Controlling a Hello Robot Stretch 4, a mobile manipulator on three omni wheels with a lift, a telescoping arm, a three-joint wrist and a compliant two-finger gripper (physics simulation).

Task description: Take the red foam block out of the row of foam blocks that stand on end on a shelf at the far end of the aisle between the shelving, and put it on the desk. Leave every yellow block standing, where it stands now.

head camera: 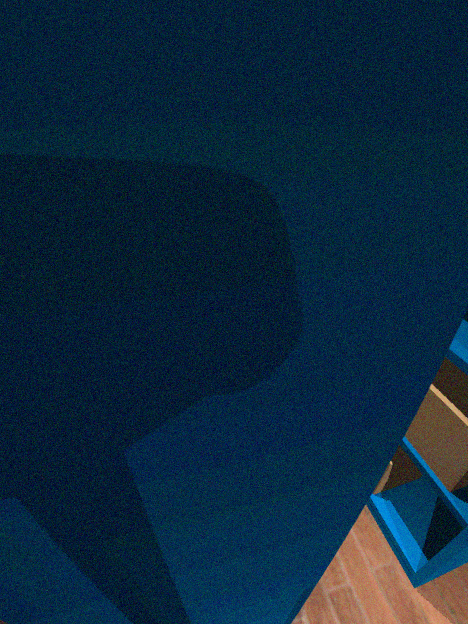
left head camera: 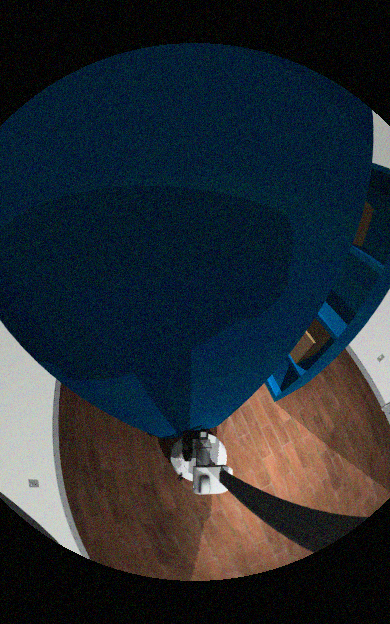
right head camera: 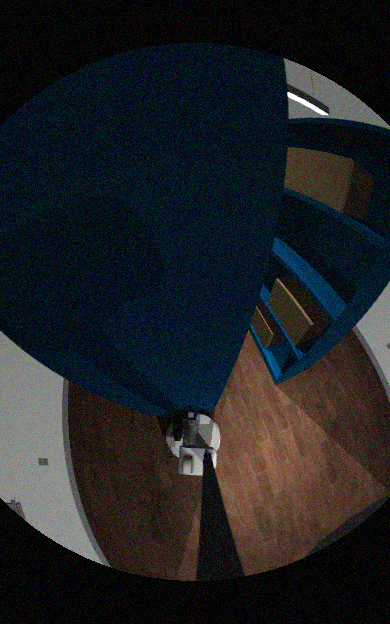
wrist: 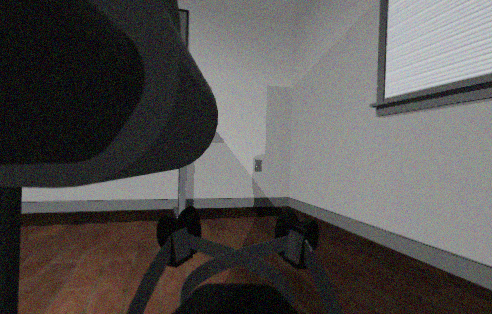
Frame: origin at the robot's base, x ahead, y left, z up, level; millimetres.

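Seen in the pictures: gripper, fingertip midpoint: (left head camera: pixel 187 481) (right head camera: pixel 176 460) (wrist: pixel 238 225).
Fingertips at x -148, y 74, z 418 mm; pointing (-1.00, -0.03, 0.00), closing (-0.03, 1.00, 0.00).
A point is followed by its place in that frame.
My gripper (wrist: pixel 238 225) @(x -148, y 74, z 418 mm) is open in the wrist view, with its two fingertips wide apart and no object between them. The blue end panel (head camera: pixel 352 252) @(x 241, y -60, z 1468 mm) (left head camera: pixel 200 125) @(x 201, y 70, z 1563 mm) (right head camera: pixel 200 150) @(x 247, y -80, z 1532 mm) of the near shelving unit stands very close in front and fills most of the head camera view. The second blue shelving unit (head camera: pixel 443 558) @(x 469, y -745, z 278 mm) (left head camera: pixel 369 295) @(x 483, y -741, z 1274 mm) (right head camera: pixel 357 310) @(x 492, y -871, z 1039 mm) shows at the right, across the aisle. The red foam block, the yellow blocks and the desk top do not show clearly in any view.
Brown boxes (head camera: pixel 438 438) @(x 720, y -688, z 640 mm) (left head camera: pixel 301 346) @(x 649, y -710, z 664 mm) (right head camera: pixel 320 177) sit on the second unit's shelves. Brick-patterned floor (head camera: pixel 347 564) @(x 548, y -487, z -29 mm) (left head camera: pixel 260 450) @(x -7, y -545, z -29 mm) (right head camera: pixel 265 425) @(x 69, y -622, z -28 mm) runs between the units. A white wall (left head camera: pixel 25 400) @(x 83, y 1428, z 452 mm) (right head camera: pixel 30 400) @(x -72, y 1379, z 502 mm) is at the left. A window (wrist: pixel 440 45) @(x -1386, y 966, z 1015 mm) and wall corner show in the wrist view.
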